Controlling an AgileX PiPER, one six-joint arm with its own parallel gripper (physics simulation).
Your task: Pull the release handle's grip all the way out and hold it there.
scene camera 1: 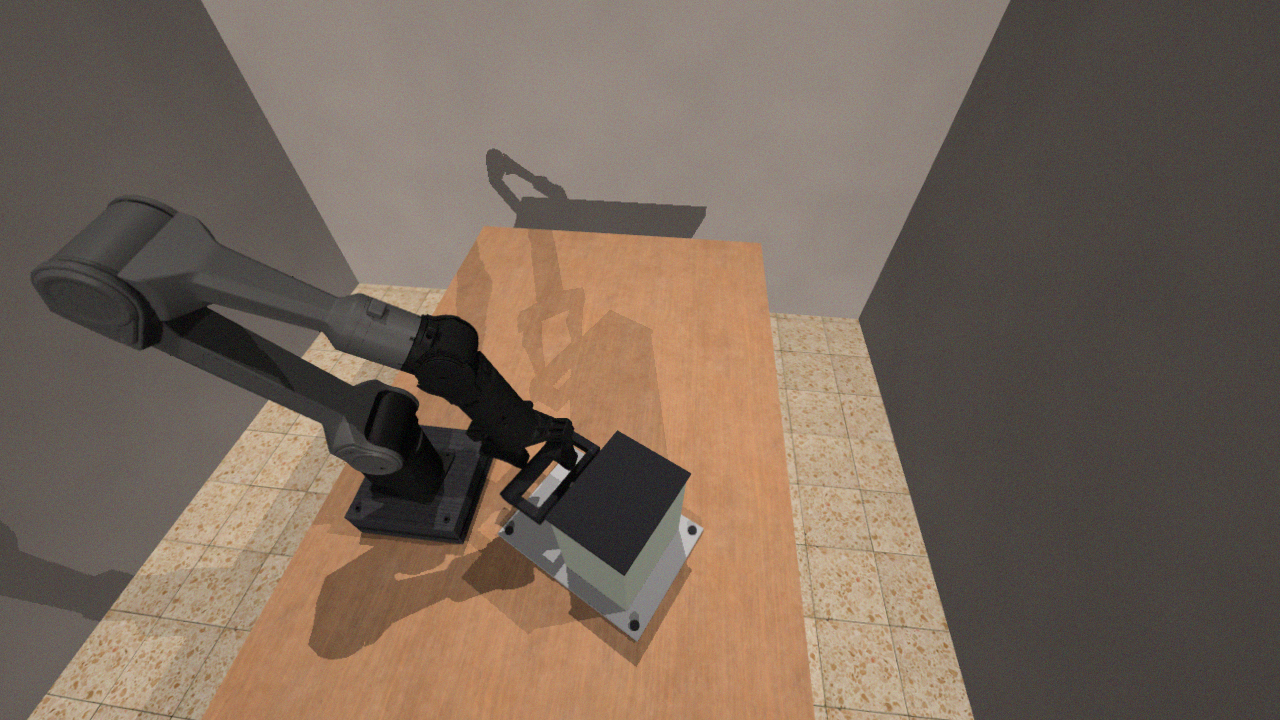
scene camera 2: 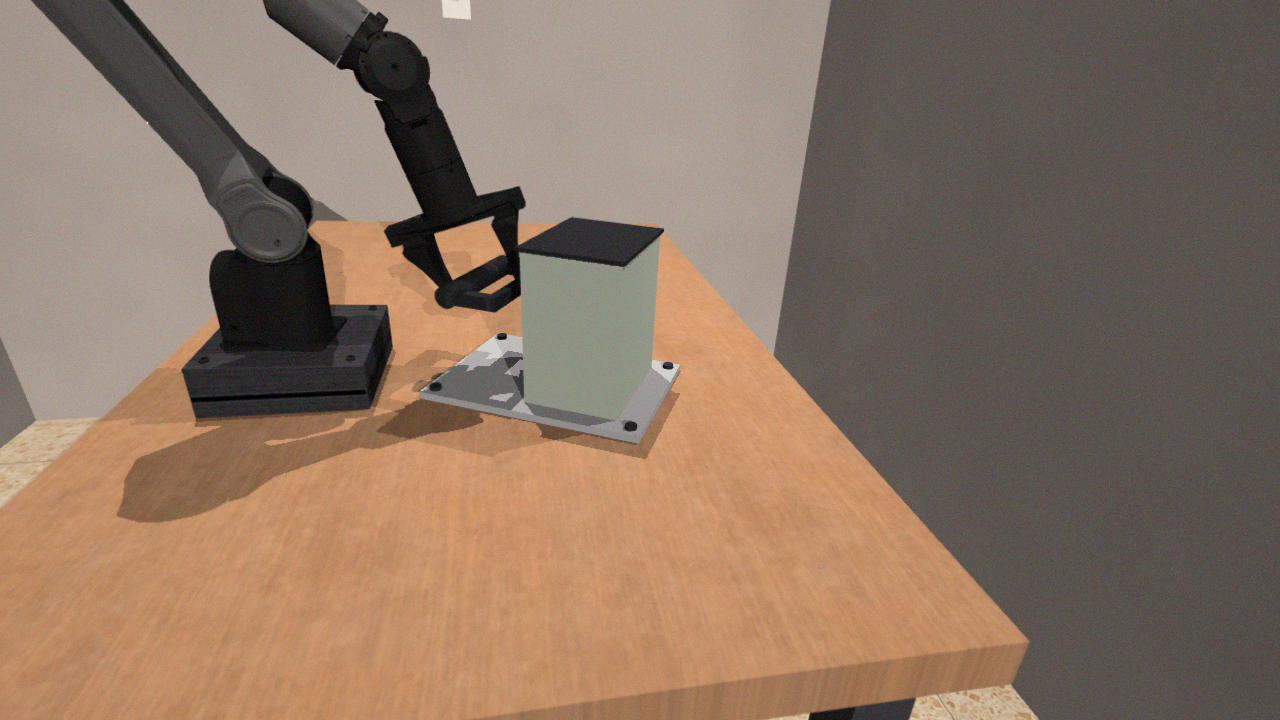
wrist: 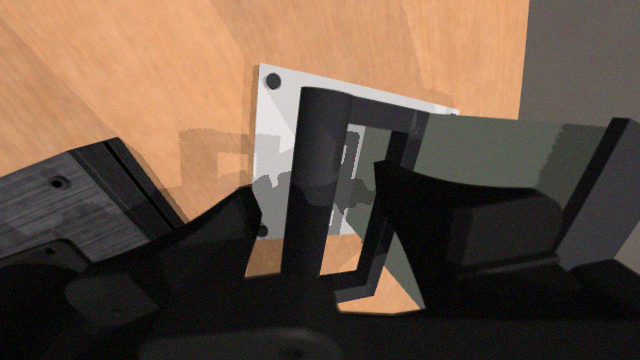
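The release handle's dark grip [scene camera 1: 523,481] [scene camera 2: 474,279] [wrist: 320,140] is a round bar on a rectangular frame, at the side of a pale green housing [scene camera 2: 586,331] [wrist: 480,150] with a dark lid [scene camera 1: 622,501]. The frame's inner side sits close against the housing. My gripper [scene camera 1: 547,458] [scene camera 2: 483,282] [wrist: 314,189] is open around the grip. In the wrist view one finger is left of the bar, and the other is to its right, over the frame's opening and inner side. Gaps show between bar and fingers there. The grip's near end is hidden behind the gripper.
The housing stands on a light grey bolted plate [scene camera 1: 662,577] [scene camera 2: 653,394] [wrist: 275,115] on the wooden table [scene camera 1: 716,358] [scene camera 2: 537,555]. The arm's dark base block [scene camera 1: 411,528] [scene camera 2: 277,404] [wrist: 100,210] stands close by on the handle's side. Walls surround the table.
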